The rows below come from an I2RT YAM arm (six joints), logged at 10 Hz.
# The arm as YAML. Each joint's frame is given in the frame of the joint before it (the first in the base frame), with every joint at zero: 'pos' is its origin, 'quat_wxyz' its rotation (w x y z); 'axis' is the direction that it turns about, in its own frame. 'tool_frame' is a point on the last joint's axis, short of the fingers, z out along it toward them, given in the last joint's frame.
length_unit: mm
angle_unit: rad
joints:
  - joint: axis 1
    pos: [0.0, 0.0, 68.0]
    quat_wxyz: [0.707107, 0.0, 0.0, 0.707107]
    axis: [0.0, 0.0, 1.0]
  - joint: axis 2
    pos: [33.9, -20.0, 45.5]
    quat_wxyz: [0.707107, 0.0, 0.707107, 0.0]
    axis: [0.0, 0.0, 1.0]
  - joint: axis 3
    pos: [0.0, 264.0, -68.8]
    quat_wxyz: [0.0, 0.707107, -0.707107, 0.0]
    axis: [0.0, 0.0, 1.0]
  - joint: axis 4
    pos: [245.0, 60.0, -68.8]
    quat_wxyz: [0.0, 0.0, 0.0, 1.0]
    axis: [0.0, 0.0, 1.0]
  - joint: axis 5
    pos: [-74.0, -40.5, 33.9]
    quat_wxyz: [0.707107, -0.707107, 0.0, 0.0]
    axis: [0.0, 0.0, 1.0]
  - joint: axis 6
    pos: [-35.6, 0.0, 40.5]
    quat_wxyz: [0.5, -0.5, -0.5, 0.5]
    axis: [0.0, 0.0, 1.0]
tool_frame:
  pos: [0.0, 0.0, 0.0]
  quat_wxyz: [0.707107, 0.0, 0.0, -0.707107]
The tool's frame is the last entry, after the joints.
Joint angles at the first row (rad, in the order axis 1, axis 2, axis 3, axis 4, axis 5, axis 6):
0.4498 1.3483 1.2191 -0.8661 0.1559 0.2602
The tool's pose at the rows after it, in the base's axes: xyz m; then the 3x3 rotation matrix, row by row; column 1 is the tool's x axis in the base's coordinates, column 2 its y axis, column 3 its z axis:
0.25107, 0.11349, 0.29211; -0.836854, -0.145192, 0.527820; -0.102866, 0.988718, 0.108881; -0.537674, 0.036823, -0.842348
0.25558, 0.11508, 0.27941; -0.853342, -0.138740, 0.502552; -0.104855, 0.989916, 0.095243; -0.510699, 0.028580, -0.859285
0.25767, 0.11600, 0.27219; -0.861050, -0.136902, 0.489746; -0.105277, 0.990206, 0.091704; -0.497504, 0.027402, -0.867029
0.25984, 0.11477, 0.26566; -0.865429, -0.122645, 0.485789; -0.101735, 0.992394, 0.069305; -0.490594, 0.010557, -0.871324
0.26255, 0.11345, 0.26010; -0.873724, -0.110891, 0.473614; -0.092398, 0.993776, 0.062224; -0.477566, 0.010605, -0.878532
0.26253, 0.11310, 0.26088; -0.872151, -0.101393, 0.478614; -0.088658, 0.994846, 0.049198; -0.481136, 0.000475, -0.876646
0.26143, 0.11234, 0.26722; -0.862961, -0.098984, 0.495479; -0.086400, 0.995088, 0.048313; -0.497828, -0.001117, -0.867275
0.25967, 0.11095, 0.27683; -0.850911, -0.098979, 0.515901; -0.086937, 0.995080, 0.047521; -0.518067, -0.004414, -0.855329
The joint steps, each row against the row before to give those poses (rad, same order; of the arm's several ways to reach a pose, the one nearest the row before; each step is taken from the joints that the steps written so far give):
-0.0089 0.0160 -0.0432 0.0400 -0.0288 0.0093
-0.0016 0.0292 -0.0196 0.0154 0.0008 0.0041
-0.0005 0.0146 -0.0133 0.0127 -0.0025 0.0025
-0.0052 0.0115 -0.0139 0.0123 0.0163 0.0015
-0.0085 0.0142 -0.0069 0.0063 -0.0026 0.0050
0.0007 -0.0007 0.0022 -0.0029 0.0144 0.0042
0.0002 -0.0128 0.0105 -0.0055 0.0079 -0.0014
-0.0008 -0.0173 0.0188 -0.0139 0.0089 -0.0060

